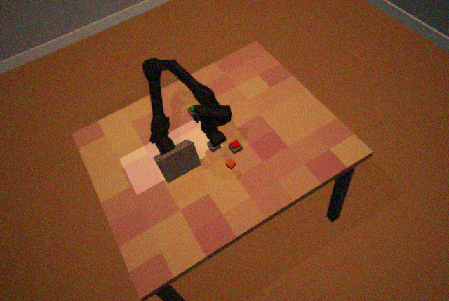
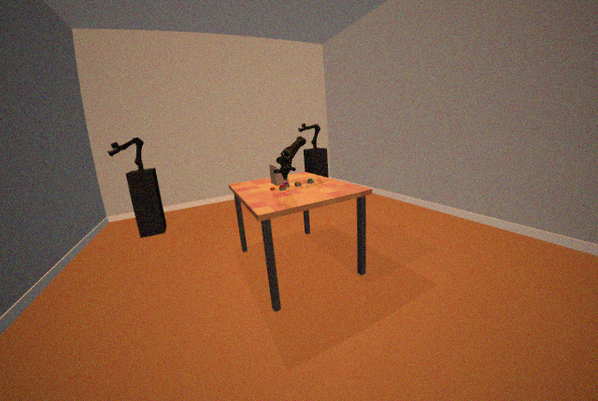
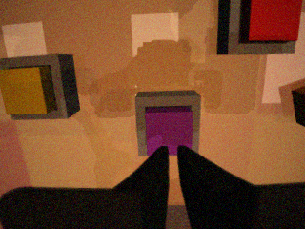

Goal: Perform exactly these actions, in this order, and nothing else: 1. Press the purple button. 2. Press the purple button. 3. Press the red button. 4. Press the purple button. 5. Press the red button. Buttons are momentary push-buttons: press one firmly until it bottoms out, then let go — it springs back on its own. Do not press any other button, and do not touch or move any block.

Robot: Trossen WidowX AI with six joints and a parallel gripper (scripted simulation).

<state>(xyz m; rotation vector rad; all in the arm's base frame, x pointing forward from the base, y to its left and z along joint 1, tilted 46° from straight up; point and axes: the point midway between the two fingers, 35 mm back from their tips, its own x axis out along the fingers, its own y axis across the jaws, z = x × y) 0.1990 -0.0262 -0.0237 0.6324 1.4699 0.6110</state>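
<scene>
Now: gripper tip 3 cm above the purple button. From my gripper tip the other things lie so: yellow button (3 cm ahead, 10 cm to the left, 4 cm below); then green button (2 cm ahead, 24 cm to the left, 3 cm below); then red button (8 cm ahead, 7 cm to the right, 3 cm below).
</scene>
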